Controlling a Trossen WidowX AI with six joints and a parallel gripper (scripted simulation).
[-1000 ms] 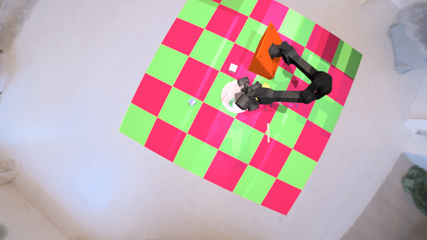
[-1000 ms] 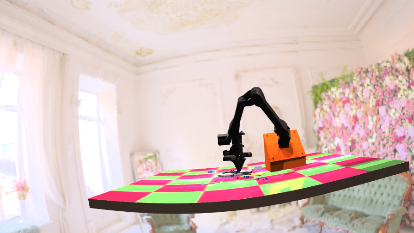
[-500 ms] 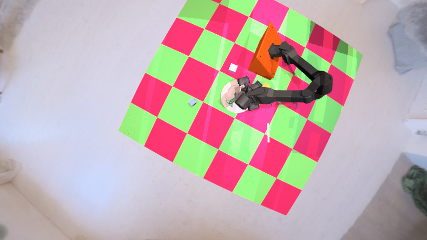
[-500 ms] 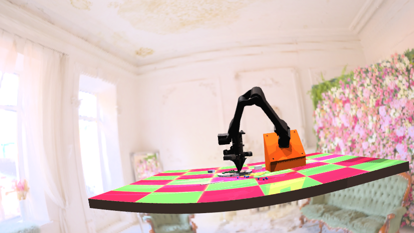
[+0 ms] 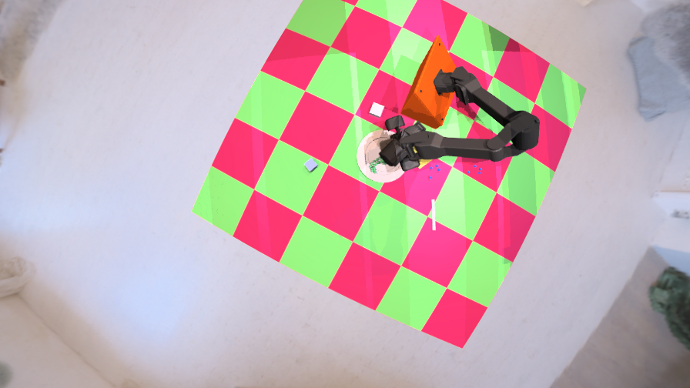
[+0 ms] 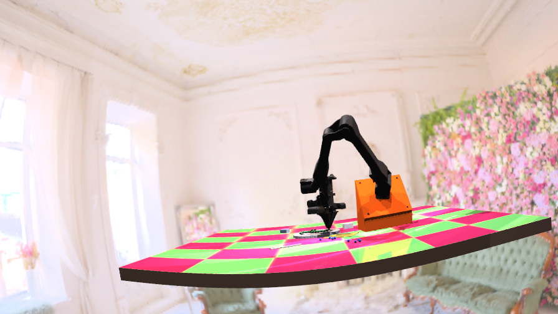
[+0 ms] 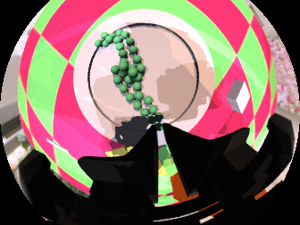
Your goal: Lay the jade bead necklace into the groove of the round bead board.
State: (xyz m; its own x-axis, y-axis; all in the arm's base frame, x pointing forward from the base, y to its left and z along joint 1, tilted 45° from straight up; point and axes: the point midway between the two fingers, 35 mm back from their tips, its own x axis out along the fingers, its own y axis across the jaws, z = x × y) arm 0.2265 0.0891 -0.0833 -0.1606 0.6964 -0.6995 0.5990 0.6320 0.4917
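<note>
The round bead board lies 50 mm ahead of my gripper tip, 30 mm to the right of it and 20 mm below it. The rest, counted from my gripper tip: white cube (140 mm to the right, 80 mm behind, 10 mm below); then thin white stick (260 mm to the left, 140 mm ahead, 20 mm below); then yellow patch (100 mm to the left, 50 mm behind, 20 mm below).
</note>
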